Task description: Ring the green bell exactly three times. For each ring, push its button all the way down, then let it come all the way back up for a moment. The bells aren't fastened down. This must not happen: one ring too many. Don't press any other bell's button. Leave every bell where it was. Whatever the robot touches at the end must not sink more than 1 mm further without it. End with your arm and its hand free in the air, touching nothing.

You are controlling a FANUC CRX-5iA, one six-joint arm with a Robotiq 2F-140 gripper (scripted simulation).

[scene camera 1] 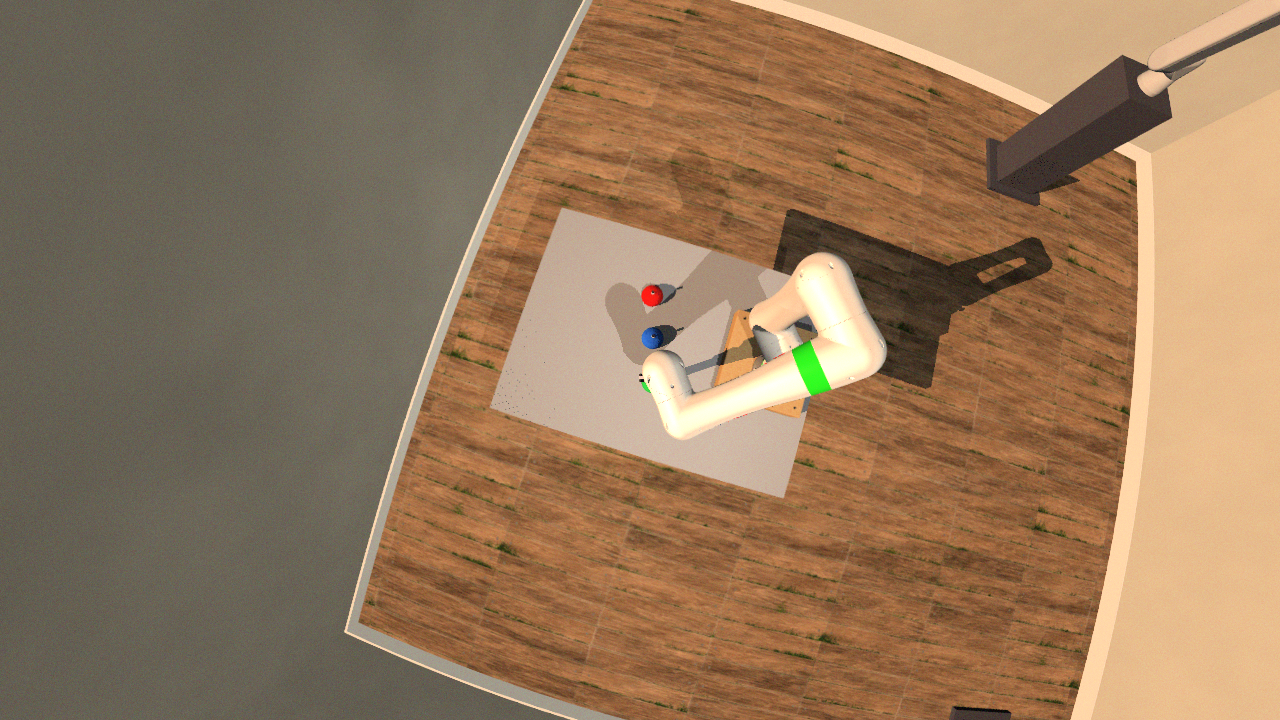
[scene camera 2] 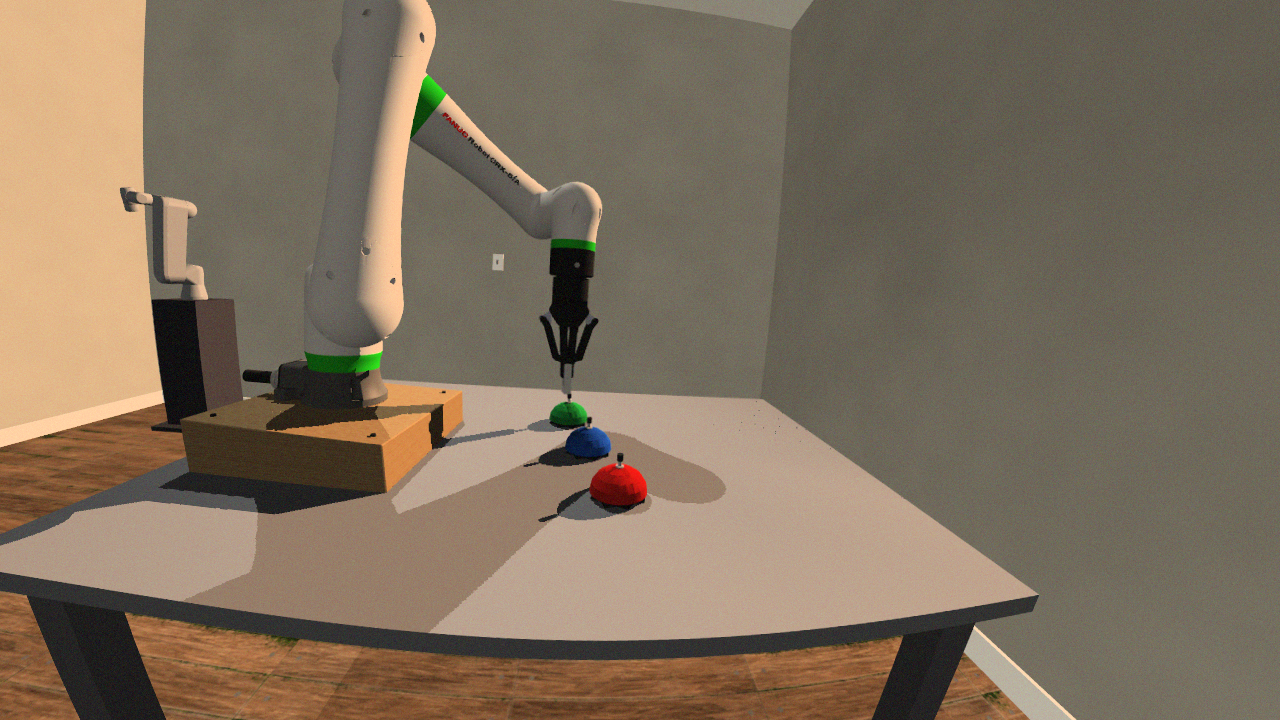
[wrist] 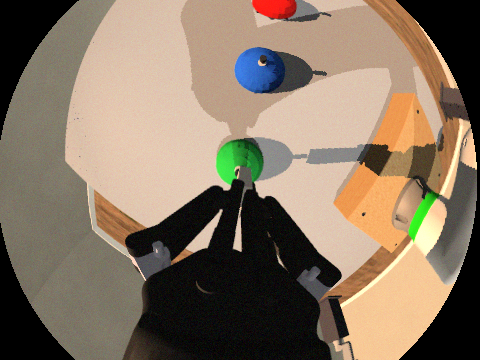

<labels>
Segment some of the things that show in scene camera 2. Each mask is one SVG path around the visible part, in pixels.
My gripper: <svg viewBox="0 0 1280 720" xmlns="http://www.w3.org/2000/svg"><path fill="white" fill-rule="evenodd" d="M553 277L552 304L549 312L543 316L541 315L539 320L541 320L545 328L552 358L560 362L561 391L563 394L571 394L571 378L573 378L574 364L583 359L593 328L599 320L589 313L589 279ZM586 319L586 326L576 351L578 328ZM551 317L559 325L560 355L550 324L552 322Z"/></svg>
A green bell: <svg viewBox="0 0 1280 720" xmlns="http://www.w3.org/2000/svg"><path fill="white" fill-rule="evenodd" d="M550 413L550 423L557 425L557 427L573 429L577 426L585 426L587 421L585 409L578 403L571 401L572 394L567 394L568 401L556 405Z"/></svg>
A red bell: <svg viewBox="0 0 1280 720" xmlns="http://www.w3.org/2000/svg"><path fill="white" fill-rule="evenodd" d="M618 453L618 464L611 464L601 468L592 478L589 489L592 495L590 499L601 502L604 508L619 507L629 510L633 504L645 503L647 495L646 481L638 470L629 465L622 464L624 454Z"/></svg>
A blue bell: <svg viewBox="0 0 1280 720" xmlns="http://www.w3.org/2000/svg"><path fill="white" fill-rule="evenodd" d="M566 440L565 449L567 452L565 453L574 455L575 459L595 461L599 457L608 457L611 451L610 439L606 433L591 426L592 417L587 417L588 426L574 430Z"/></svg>
</labels>
